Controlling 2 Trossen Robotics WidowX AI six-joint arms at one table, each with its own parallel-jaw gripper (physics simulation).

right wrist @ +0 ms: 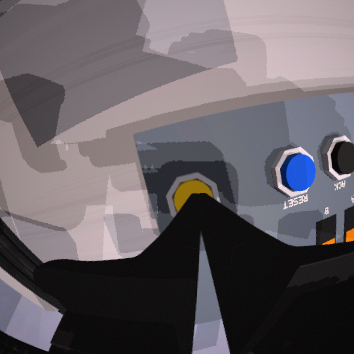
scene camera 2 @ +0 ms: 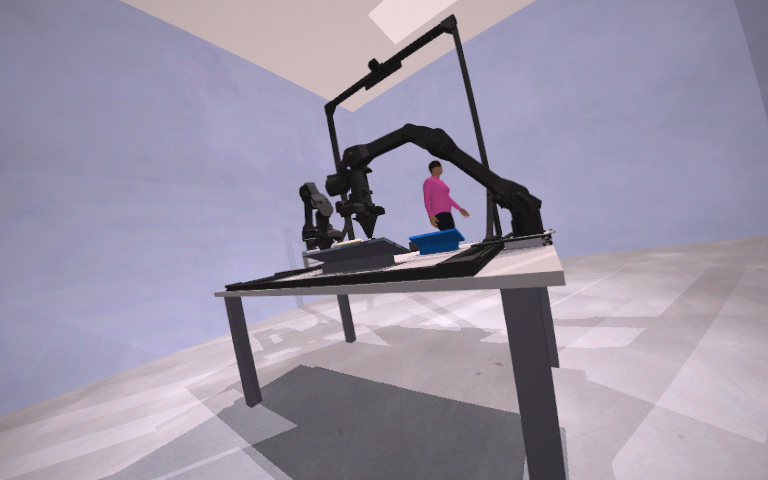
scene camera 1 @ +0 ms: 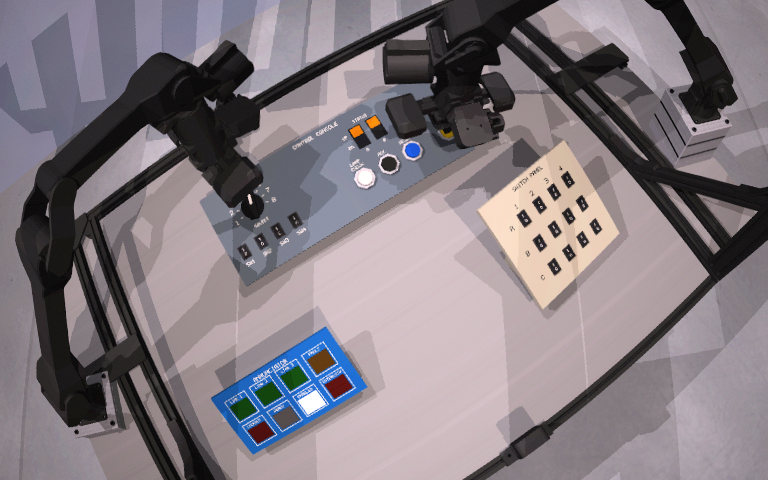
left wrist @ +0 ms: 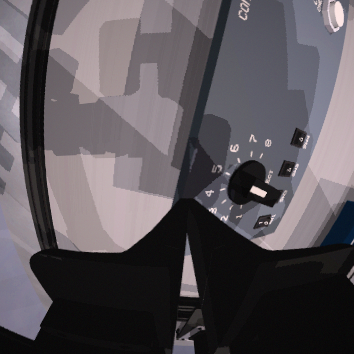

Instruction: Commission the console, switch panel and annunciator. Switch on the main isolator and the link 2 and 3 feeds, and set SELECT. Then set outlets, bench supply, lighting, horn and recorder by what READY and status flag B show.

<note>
The left gripper [scene camera 1: 228, 181] is shut, with nothing in its grasp. Also in view: the right gripper [scene camera 1: 445, 131], a black SELECT knob [left wrist: 246, 183] and a blue RESET button [right wrist: 297, 171].
The left gripper also shows in scene camera 2 [scene camera 2: 370, 238] and in the left wrist view [left wrist: 185, 204]. The right gripper also shows in the right wrist view [right wrist: 197, 199].
</note>
